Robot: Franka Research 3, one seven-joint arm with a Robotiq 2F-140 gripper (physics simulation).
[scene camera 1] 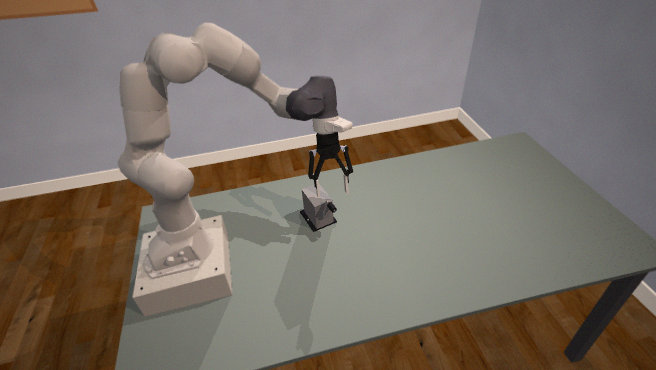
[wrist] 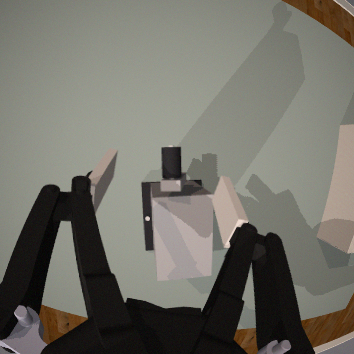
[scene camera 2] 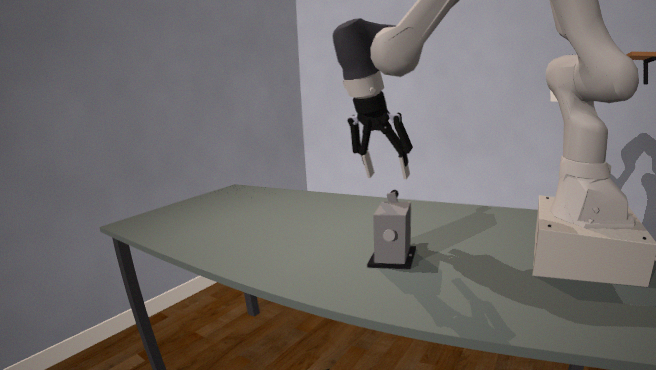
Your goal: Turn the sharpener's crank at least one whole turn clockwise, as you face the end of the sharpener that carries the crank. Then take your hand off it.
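The sharpener [scene camera 1: 315,210] [scene camera 2: 398,240] [wrist: 182,250] is a grey, slope-topped box standing upright on a black base plate [scene camera 2: 376,264]. Its crank's black knob [scene camera 1: 331,206] [scene camera 2: 394,192] [wrist: 171,162] sticks out from the crank end. In scene camera 2 the crank arm [scene camera 2: 392,199] points up and the knob shows above the body's top. My gripper [scene camera 1: 332,193] [scene camera 2: 388,177] [wrist: 166,175] is open and empty, above the sharpener. In the wrist view its fingers stand wide apart on either side of the knob, apart from it. The crank's lower end is hidden behind the body in scene camera 2.
The sharpener stands on a grey-green table [scene camera 1: 450,235] [scene camera 2: 280,245] [wrist: 75,85]. The arm's pale base block [scene camera 1: 182,297] [scene camera 2: 590,260] stands at one end of the table, and part of a pale block [wrist: 340,190] shows at the wrist view's right edge. Walls stand beyond the table.
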